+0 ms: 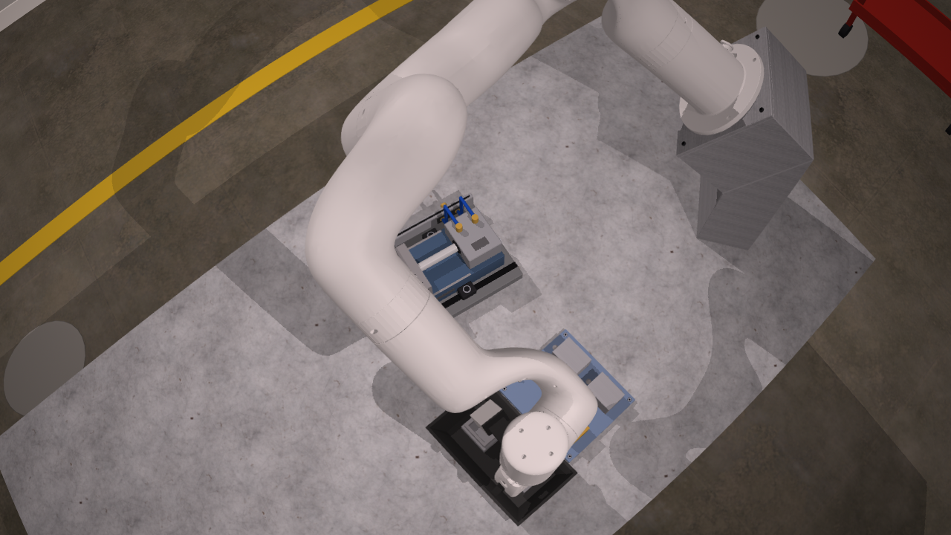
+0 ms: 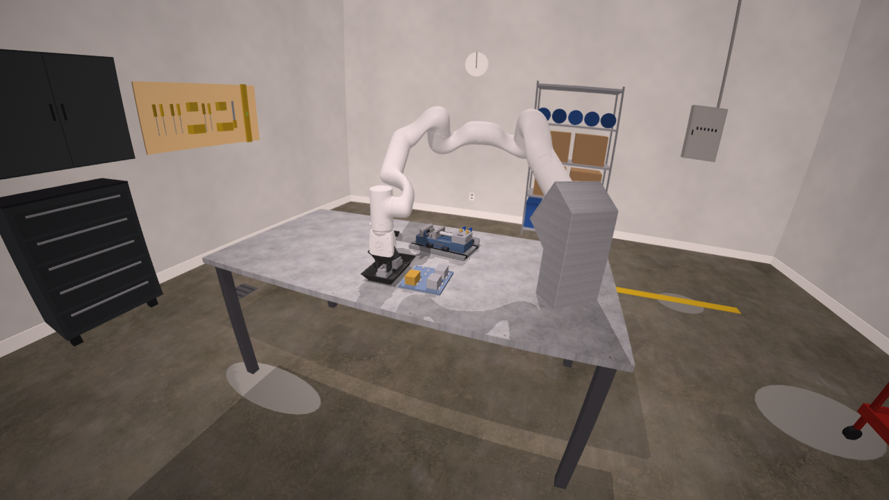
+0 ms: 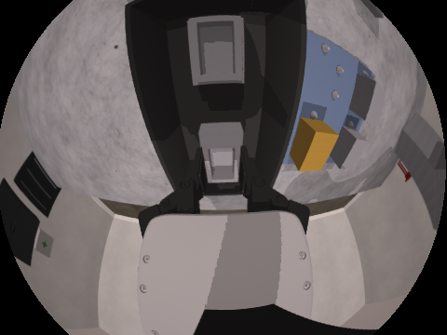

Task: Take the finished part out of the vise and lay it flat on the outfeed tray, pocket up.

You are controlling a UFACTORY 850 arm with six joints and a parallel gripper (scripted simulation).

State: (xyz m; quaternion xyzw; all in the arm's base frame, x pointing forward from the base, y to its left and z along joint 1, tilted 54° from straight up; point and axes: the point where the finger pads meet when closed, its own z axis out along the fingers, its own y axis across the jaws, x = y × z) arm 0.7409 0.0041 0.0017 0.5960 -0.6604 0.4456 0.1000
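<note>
Now: the yellow block 120 mm behind my hand, 30 mm to the left of it and 30 mm below it. The rest, counted from my hand: blue fixture plate (170 mm behind, 60 mm below); then vise (240 mm behind, 340 mm to the right, 20 mm below).
</note>
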